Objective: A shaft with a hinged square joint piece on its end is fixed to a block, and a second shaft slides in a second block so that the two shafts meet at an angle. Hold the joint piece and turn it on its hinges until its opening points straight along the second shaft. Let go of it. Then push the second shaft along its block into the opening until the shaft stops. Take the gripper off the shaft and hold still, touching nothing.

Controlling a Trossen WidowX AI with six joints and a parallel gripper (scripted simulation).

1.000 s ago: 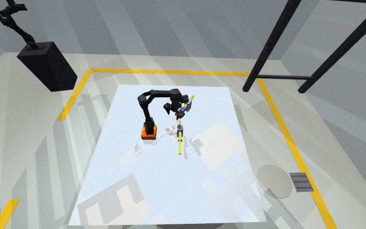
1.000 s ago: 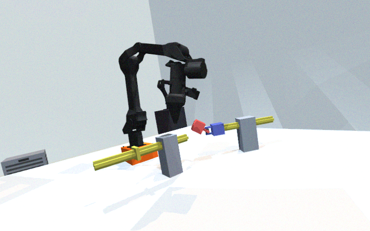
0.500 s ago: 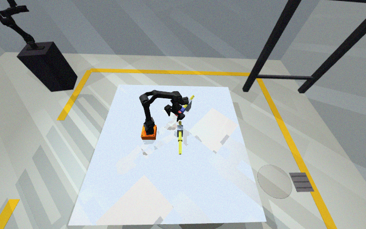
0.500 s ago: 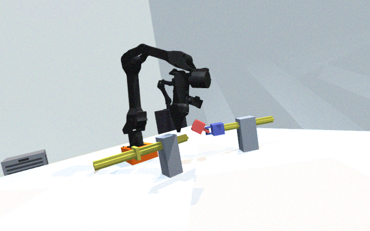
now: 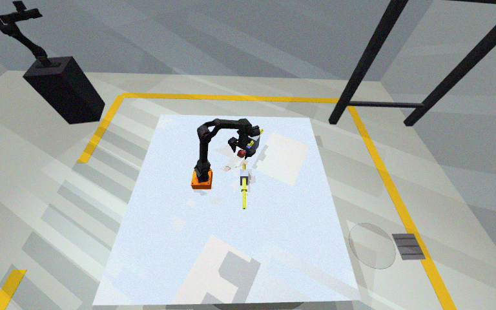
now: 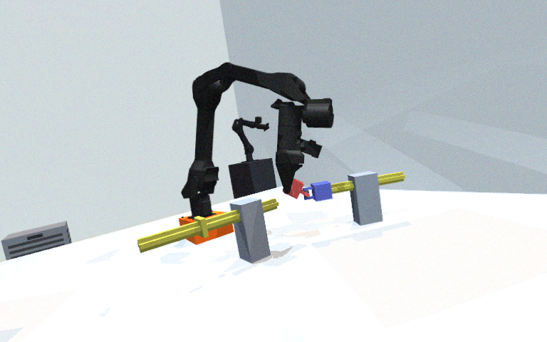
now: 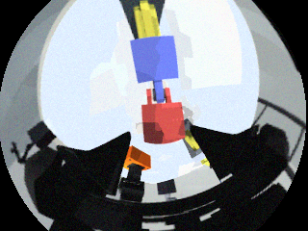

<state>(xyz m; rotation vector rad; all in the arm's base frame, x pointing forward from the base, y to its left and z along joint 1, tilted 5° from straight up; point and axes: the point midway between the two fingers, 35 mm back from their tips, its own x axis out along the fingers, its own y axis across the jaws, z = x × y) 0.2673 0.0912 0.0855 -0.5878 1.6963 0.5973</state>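
The red square joint piece lies 2 cm ahead of my gripper tip and 2 cm to the left of it.
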